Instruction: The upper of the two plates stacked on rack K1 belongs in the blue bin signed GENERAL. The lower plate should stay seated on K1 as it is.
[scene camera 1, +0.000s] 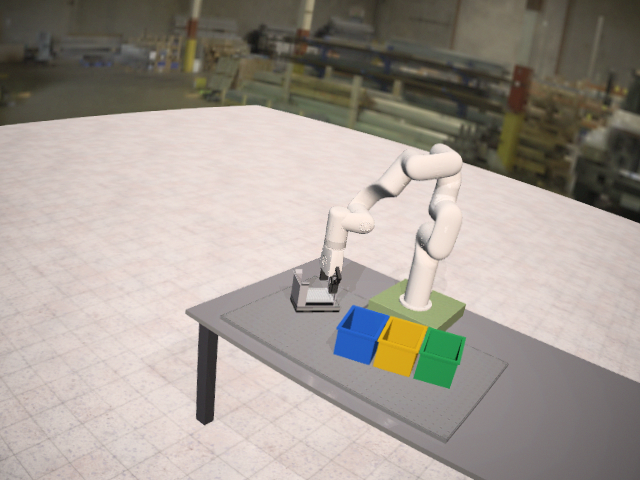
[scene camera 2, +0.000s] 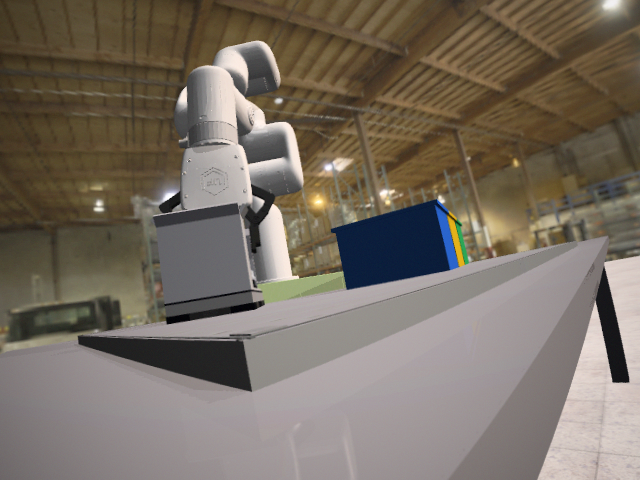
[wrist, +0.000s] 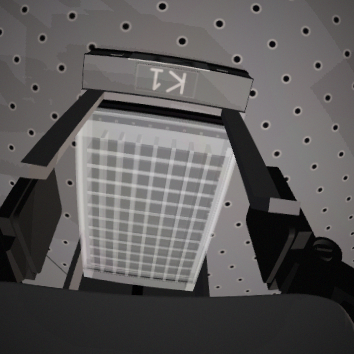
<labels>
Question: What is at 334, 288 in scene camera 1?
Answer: My gripper.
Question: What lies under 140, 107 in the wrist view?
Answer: A black plate.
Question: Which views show my gripper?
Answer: Scene camera 1, scene camera 2 and the wrist view: all of them.
</labels>
